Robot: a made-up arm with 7 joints.
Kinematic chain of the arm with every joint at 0, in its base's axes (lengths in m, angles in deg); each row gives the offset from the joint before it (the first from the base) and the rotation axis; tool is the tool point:
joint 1: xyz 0 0 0.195 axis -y
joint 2: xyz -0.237 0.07 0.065 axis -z
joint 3: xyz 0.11 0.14 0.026 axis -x
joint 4: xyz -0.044 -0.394 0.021 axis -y
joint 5: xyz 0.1 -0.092 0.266 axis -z
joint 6: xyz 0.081 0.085 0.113 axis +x
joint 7: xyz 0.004 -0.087 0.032 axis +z
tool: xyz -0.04 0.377 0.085
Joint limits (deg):
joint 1: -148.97..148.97
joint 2: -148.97..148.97
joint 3: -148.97..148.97
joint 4: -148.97..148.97
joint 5: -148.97..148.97
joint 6: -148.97..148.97
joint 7: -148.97..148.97
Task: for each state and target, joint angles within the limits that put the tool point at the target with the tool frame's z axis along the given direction. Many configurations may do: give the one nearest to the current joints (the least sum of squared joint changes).
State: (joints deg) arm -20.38 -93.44 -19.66 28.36 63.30 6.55 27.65
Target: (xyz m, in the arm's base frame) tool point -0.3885 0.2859 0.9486 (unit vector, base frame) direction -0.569 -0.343 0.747
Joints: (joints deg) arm 9.58 -74.02 21.09 27.53 71.44 -0.82 17.09
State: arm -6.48 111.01 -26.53 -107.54 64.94 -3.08 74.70
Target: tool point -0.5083 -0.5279 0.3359 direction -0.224 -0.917 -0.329
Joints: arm -11.12 108.57 -21.74 -86.91 90.25 -26.26 108.72
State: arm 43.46 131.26 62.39 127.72 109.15 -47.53 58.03
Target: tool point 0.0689 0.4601 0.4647 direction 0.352 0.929 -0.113
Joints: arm 1.65 138.56 63.32 137.36 106.93 -19.89 68.26
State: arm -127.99 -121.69 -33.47 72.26 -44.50 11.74 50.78
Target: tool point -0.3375 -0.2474 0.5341 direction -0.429 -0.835 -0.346
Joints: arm -142.42 -124.67 -54.51 88.94 -51.64 -2.11 57.46
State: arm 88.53 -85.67 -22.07 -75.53 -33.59 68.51 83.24
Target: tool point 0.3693 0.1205 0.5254 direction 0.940 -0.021 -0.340
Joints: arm 68.63 -57.79 -27.39 -89.76 -60.71 90.44 76.71
